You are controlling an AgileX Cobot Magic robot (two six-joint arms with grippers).
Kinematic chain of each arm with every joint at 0, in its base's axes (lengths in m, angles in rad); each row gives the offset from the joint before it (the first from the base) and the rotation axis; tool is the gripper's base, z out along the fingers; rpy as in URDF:
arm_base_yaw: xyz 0 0 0.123 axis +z
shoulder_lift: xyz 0 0 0 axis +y
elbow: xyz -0.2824 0 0.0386 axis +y
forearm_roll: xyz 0.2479 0 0.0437 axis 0.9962 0 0.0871
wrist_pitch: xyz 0 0 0 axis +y
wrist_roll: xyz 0.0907 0 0.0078 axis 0.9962 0 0.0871
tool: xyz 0 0 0 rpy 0 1.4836 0
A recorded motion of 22 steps. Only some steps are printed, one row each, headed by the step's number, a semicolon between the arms.
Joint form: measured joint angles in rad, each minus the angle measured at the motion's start. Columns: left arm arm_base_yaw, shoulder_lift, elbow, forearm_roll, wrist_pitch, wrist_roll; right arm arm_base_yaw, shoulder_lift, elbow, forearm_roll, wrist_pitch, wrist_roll.
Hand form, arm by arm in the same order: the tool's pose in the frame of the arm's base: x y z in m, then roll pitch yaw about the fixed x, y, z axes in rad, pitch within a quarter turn. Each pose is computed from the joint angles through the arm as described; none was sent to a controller.
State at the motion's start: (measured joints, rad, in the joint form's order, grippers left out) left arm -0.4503 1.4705 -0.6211 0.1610 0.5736 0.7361; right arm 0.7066 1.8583 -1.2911 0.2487 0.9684 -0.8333
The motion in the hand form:
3: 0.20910 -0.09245 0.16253 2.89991 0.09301 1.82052; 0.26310 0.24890 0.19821 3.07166 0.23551 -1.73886
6: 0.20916 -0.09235 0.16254 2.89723 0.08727 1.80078; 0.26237 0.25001 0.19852 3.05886 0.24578 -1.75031
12: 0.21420 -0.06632 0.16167 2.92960 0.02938 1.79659; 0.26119 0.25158 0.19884 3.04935 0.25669 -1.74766
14: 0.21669 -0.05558 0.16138 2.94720 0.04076 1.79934; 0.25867 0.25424 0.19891 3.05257 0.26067 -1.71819
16: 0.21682 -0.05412 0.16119 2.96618 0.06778 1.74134; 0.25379 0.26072 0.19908 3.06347 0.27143 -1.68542
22: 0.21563 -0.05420 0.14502 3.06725 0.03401 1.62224; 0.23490 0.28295 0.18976 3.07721 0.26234 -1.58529
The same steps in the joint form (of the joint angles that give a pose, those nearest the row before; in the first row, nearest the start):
3: 0.0000 0.0000 0.0000 -0.0024 -0.0037 0.0000; 0.0000 0.0000 0.0000 0.0001 0.0000 0.0000
6: 0.0000 0.0000 0.0000 -0.0001 -0.0037 0.0186; 0.0000 0.0000 0.0000 0.0183 0.0000 0.0000
12: 0.1143 -0.0004 0.0000 -0.0092 0.0455 0.1545; 0.0019 0.0000 0.0000 0.0359 0.0000 -0.0117
14: 0.1755 -0.0004 0.0000 -0.0610 0.0478 0.2515; 0.0113 0.0000 0.0000 0.0394 0.0000 -0.0333
16: 0.2016 -0.0004 0.0000 -0.1436 0.0478 0.3963; 0.0335 0.0000 0.0000 0.0423 -0.0126 -0.0460
22: 0.2086 0.0702 0.0000 -0.1790 0.0839 0.5541; 0.1165 0.0257 0.0000 0.0305 -0.0378 -0.0608

